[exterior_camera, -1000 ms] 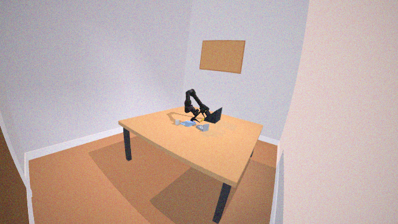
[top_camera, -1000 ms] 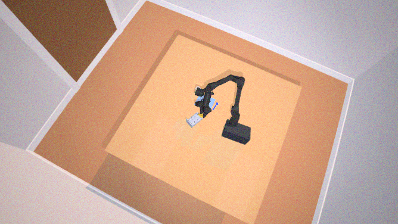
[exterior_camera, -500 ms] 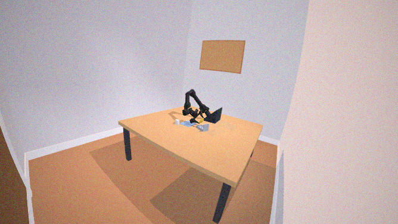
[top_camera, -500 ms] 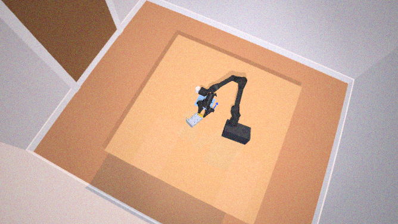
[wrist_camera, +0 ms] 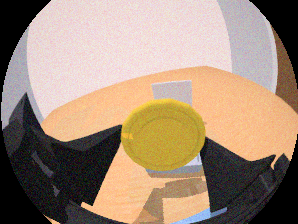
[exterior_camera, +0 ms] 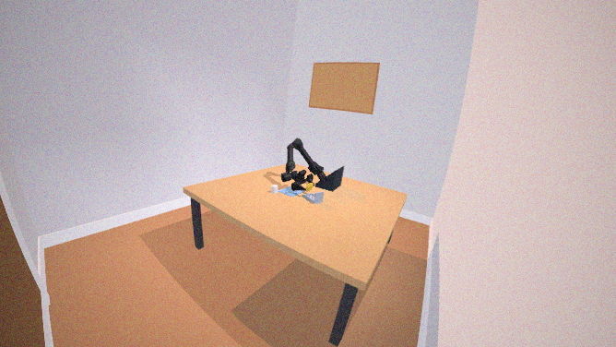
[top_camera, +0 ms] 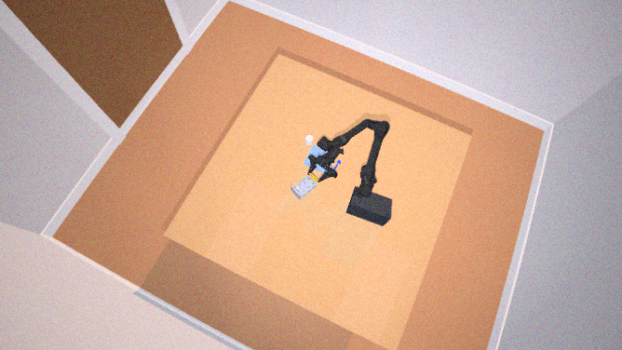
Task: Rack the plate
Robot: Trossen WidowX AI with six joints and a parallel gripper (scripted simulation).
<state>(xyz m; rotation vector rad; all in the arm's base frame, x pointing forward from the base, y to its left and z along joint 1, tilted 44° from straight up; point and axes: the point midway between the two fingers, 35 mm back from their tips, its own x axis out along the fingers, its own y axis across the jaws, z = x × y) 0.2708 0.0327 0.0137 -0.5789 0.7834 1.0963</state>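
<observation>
Now: gripper tip 30 mm short of the grey dish rack, 50 mm to the right of it and 40 mm above it. The rest, counted from my gripper tip: blue spoon: 80 mm behind, 160 mm to the right, 60 mm below; light blue mat: 20 mm ahead, 140 mm to the right, 60 mm below; yellow plate: 10 mm to the right.
</observation>
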